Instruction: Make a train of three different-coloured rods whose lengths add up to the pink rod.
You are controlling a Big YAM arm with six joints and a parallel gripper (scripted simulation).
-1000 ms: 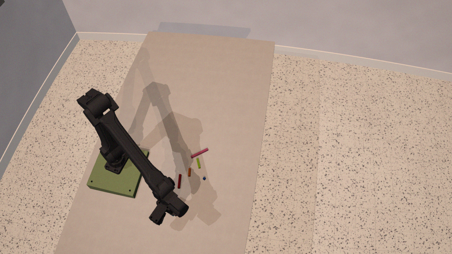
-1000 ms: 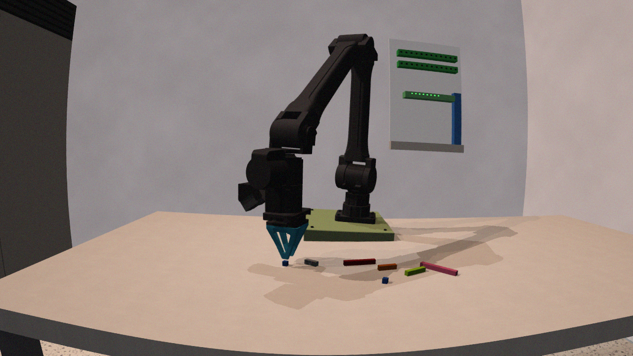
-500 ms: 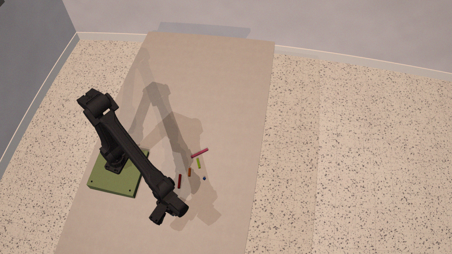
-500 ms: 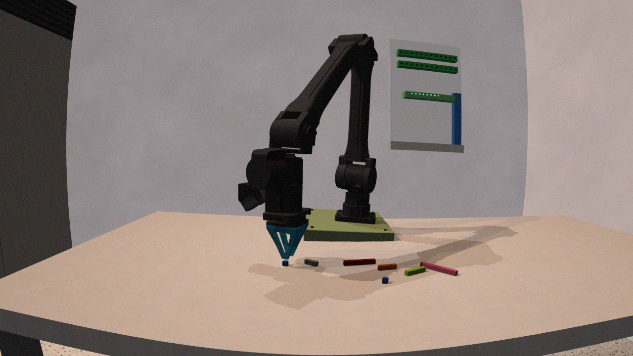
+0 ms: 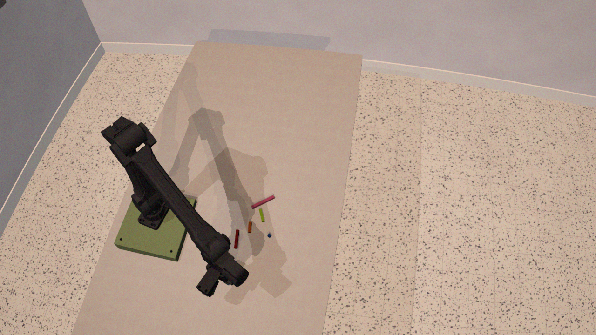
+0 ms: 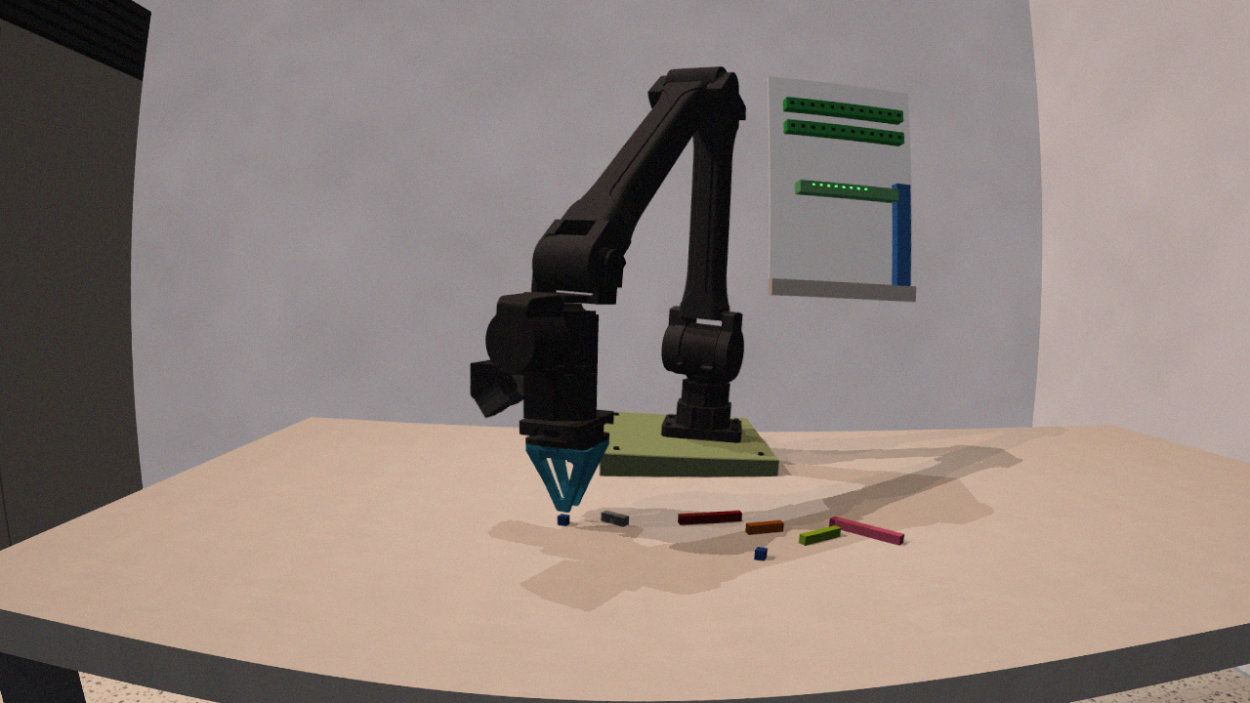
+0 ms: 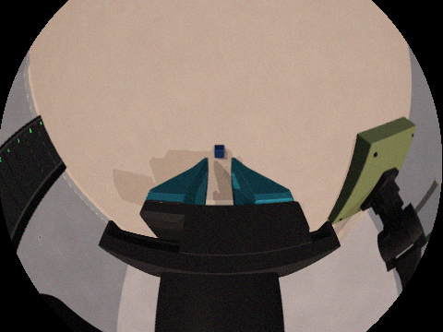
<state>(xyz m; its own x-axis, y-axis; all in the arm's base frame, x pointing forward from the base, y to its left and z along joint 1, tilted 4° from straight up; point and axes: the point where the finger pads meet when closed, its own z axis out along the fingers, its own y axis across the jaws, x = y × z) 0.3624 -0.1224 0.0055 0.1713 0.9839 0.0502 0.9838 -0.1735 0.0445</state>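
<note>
Right now the grey rod is 5 cm to the left of my hand, 2 cm below it and 2 cm behind it. The rest, counted from my hand: red rod 15 cm to the left, 4 cm behind, 2 cm below; lime rod 27 cm to the left, 2 cm below, 1 cm ahead; orange rod 21 cm to the left, 2 cm below, 2 cm behind.
</note>
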